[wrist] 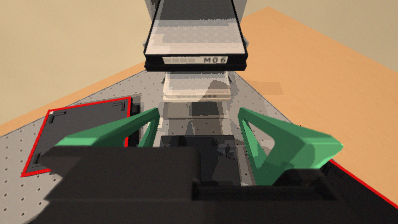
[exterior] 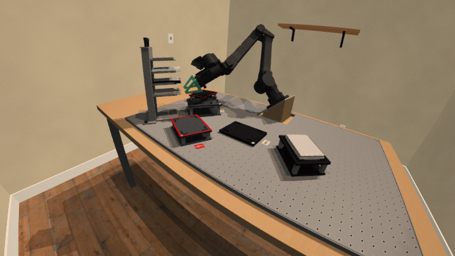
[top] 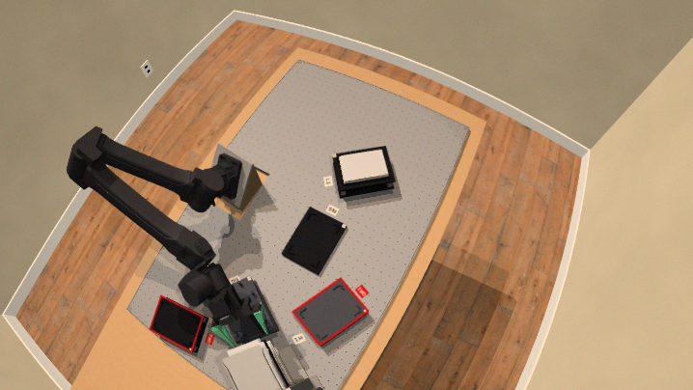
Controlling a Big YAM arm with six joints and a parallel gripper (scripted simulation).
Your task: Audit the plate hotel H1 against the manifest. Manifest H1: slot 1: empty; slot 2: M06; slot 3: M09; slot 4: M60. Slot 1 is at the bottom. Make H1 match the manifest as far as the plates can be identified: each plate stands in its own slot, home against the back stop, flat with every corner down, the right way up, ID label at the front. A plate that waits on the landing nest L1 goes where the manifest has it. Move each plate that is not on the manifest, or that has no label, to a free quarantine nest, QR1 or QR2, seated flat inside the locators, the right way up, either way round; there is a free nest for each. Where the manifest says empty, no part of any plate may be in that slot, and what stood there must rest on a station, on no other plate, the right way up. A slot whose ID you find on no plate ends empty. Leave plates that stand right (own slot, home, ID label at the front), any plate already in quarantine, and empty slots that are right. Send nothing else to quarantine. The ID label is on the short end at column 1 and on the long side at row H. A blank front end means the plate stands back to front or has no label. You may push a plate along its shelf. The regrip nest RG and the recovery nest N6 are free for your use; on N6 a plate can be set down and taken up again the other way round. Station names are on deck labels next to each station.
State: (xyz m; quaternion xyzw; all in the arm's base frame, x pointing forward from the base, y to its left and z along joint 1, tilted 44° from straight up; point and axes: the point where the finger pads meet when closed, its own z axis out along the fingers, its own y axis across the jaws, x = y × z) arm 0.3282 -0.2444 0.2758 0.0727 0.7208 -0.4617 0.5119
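Right now the grey regrip nest is 70 mm behind my hand, 50 mm to the left of it and 70 mm below it. Round my hand: plate hotel H1 (140 mm ahead, 90 mm to the right, 40 mm above); then H1 deck label (90 mm ahead, 60 mm to the left, 130 mm below); then dark plate (70 mm ahead, 50 mm to the right, 50 mm above).
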